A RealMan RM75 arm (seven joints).
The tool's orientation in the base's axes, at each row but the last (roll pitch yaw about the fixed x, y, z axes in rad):
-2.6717, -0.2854, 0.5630
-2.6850, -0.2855, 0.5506
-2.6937, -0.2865, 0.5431
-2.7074, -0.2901, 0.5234
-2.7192, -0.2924, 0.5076
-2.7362, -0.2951, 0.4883
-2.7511, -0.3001, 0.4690
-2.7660, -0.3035, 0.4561
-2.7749, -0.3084, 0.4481
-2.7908, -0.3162, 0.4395
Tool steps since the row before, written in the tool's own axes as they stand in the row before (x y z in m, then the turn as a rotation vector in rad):
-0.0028, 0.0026, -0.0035, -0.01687, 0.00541, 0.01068
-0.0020, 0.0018, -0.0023, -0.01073, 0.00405, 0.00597
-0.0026, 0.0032, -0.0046, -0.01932, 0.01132, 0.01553
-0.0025, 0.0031, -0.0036, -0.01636, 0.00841, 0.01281
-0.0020, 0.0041, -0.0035, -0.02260, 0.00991, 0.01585
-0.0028, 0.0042, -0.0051, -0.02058, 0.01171, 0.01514
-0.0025, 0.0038, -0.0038, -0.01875, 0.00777, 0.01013
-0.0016, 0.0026, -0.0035, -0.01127, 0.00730, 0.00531
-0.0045, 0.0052, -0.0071, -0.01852, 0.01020, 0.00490
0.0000, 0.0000, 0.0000, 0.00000, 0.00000, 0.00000
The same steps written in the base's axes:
-0.0007, -0.0050, 0.0011, -0.01085, -0.00683, -0.01624
-0.0006, -0.0034, 0.0007, -0.00653, -0.00519, -0.00988
-0.0003, -0.0059, 0.0019, -0.00950, -0.00979, -0.02359
-0.0004, -0.0052, 0.0012, -0.00870, -0.00761, -0.01921
0.0005, -0.0057, 0.0009, -0.01301, -0.01015, -0.02425
-0.0004, -0.0069, 0.0021, -0.01038, -0.01094, -0.02372
-0.0004, -0.0058, 0.0012, -0.01122, -0.00942, -0.01732
-0.0004, -0.0043, 0.0017, -0.00548, -0.00808, -0.01064
-0.0020, -0.0092, 0.0032, -0.01029, -0.01356, -0.01346
0.0000, 0.0000, 0.0000, 0.00000, 0.00000, 0.00000

